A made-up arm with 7 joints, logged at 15 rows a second.
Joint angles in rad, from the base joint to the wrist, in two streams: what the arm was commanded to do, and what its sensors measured. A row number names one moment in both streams.
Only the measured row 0 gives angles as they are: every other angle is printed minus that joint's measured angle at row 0.
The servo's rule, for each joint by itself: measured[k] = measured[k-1] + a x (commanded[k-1-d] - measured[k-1]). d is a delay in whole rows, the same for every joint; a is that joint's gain. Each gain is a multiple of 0.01, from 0.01 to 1. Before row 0 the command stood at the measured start. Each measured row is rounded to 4 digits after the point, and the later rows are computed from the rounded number. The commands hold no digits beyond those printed.
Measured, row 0:
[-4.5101, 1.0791, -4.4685, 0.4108, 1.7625, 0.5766, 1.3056]
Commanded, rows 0 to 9:
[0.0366, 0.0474, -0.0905, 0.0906, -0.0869, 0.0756, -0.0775]
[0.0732, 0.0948, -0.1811, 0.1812, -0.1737, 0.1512, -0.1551]
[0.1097, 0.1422, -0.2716, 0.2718, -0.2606, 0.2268, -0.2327]
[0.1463, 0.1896, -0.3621, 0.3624, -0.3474, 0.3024, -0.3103]
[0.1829, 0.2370, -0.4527, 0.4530, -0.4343, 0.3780, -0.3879]
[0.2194, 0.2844, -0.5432, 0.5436, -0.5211, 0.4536, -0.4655]
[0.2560, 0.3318, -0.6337, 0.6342, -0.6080, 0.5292, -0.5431]
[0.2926, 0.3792, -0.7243, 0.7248, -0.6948, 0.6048, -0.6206]
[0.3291, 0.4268, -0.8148, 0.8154, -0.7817, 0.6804, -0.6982]
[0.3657, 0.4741, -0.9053, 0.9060, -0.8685, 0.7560, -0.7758]
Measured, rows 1 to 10:
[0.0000, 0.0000, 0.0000, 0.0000, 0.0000, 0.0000, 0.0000]
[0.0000, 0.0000, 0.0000, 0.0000, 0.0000, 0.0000, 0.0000]
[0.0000, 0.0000, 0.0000, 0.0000, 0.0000, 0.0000, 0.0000]
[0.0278, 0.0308, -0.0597, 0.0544, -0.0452, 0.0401, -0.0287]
[0.0623, 0.0724, -0.1398, 0.1305, -0.1120, 0.0990, -0.0755]
[0.0983, 0.1178, -0.2268, 0.2153, -0.1893, 0.1667, -0.1337]
[0.1348, 0.1645, -0.3161, 0.3036, -0.2715, 0.2386, -0.1990]
[0.1714, 0.2116, -0.4063, 0.3932, -0.3562, 0.3125, -0.2689]
[0.2079, 0.2589, -0.4967, 0.4834, -0.4419, 0.3873, -0.3416]
[0.2445, 0.3063, -0.5871, 0.5739, -0.5283, 0.4625, -0.4162]
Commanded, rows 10 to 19:
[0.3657, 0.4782, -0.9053, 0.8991, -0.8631, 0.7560, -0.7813]
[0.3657, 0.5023, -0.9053, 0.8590, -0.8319, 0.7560, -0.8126]
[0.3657, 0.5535, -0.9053, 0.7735, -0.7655, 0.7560, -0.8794]
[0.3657, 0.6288, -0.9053, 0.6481, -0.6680, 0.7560, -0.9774]
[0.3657, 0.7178, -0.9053, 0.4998, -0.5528, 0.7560, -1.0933]
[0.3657, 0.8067, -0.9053, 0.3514, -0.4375, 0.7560, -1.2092]
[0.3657, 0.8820, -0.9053, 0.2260, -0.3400, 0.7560, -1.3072]
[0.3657, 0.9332, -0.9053, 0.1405, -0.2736, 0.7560, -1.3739]
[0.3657, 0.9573, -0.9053, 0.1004, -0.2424, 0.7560, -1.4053]
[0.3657, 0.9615, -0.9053, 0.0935, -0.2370, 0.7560, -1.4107]
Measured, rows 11 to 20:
[0.2811, 0.3537, -0.6777, 0.6644, -0.6149, 0.5379, -0.4918]
[0.3176, 0.4012, -0.7682, 0.7550, -0.7016, 0.6134, -0.5682]
[0.3542, 0.4486, -0.8587, 0.8456, -0.7884, 0.6890, -0.6450]
[0.3629, 0.4678, -0.8895, 0.8777, -0.8272, 0.7245, -0.6954]
[0.3650, 0.4902, -0.8999, 0.8665, -0.8296, 0.7412, -0.7388]
[0.3655, 0.5313, -0.9035, 0.8107, -0.7963, 0.7490, -0.7908]
[0.3657, 0.5947, -0.9047, 0.7131, -0.7296, 0.7527, -0.8598]
[0.3657, 0.6747, -0.9051, 0.5851, -0.6377, 0.7544, -0.9462]
[0.3657, 0.7605, -0.9052, 0.4449, -0.5336, 0.7552, -1.0435]
[0.3657, 0.8395, -0.9053, 0.3136, -0.4329, 0.7556, -1.1411]

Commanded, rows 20 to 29:
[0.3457, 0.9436, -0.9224, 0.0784, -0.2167, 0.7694, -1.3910]
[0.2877, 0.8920, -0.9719, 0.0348, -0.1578, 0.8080, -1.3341]
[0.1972, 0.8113, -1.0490, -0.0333, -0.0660, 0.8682, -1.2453]
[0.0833, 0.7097, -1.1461, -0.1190, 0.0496, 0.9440, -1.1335]
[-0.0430, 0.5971, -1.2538, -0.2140, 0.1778, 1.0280, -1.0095]
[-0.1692, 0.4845, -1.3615, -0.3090, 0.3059, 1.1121, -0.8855]
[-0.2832, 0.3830, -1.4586, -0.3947, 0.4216, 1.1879, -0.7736]
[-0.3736, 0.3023, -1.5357, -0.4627, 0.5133, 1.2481, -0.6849]
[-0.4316, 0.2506, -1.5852, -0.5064, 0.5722, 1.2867, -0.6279]
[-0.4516, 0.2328, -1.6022, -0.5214, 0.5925, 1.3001, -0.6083]
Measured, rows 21 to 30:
[0.3657, 0.9004, -0.9053, 0.2097, -0.3501, 0.7558, -1.2272]
[0.3657, 0.9374, -0.9053, 0.1441, -0.2941, 0.7559, -1.2931]
[0.3657, 0.9531, -0.9053, 0.1137, -0.2644, 0.7560, -1.3366]
[0.3505, 0.9469, -0.9166, 0.0925, -0.2396, 0.7631, -1.3567]
[0.3028, 0.9112, -0.9531, 0.0579, -0.1971, 0.7869, -1.3483]
[0.2225, 0.8463, -1.0164, 0.0032, -0.1289, 0.8300, -1.3102]
[0.1167, 0.7575, -1.1020, -0.0701, -0.0361, 0.8904, -1.2448]
[-0.0047, 0.6532, -1.2022, -0.1564, 0.0751, 0.9633, -1.1577]
[-0.1297, 0.5435, -1.3073, -0.2480, 0.1951, 1.0422, -1.0570]
[-0.2464, 0.4392, -1.4072, -0.3360, 0.3129, 1.1194, -0.9521]

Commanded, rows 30 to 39:
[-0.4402, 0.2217, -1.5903, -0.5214, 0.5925, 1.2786, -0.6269]
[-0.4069, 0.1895, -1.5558, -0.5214, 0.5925, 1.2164, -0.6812]
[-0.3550, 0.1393, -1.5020, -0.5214, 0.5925, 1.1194, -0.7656]
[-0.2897, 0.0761, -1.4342, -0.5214, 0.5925, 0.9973, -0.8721]
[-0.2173, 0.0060, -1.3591, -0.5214, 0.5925, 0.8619, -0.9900]
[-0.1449, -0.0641, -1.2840, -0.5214, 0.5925, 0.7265, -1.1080]
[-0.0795, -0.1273, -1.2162, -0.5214, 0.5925, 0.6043, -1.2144]
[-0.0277, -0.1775, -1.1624, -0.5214, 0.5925, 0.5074, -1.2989]
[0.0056, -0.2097, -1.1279, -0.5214, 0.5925, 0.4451, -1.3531]
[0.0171, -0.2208, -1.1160, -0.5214, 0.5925, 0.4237, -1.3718]
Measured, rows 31 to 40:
[-0.3431, 0.3502, -1.4920, -0.4120, 0.4171, 1.1876, -0.8532]
[-0.4104, 0.2855, -1.5535, -0.4686, 0.4978, 1.2401, -0.7698]
[-0.4417, 0.2512, -1.5856, -0.5003, 0.5470, 1.2719, -0.7100]
[-0.4406, 0.2320, -1.5887, -0.5130, 0.5707, 1.2755, -0.6793]
[-0.4150, 0.2044, -1.5670, -0.5180, 0.5820, 1.2442, -0.6800]
[-0.3694, 0.1621, -1.5241, -0.5200, 0.5875, 1.1781, -0.7117]
[-0.3088, 0.1062, -1.4648, -0.5208, 0.5901, 1.0823, -0.7710]
[-0.2393, 0.0411, -1.3950, -0.5212, 0.5913, 0.9655, -0.8520]
[-0.1676, -0.0273, -1.3217, -0.5213, 0.5919, 0.8388, -0.9467]
[-0.1006, -0.0923, -1.2521, -0.5214, 0.5922, 0.7145, -1.0457]

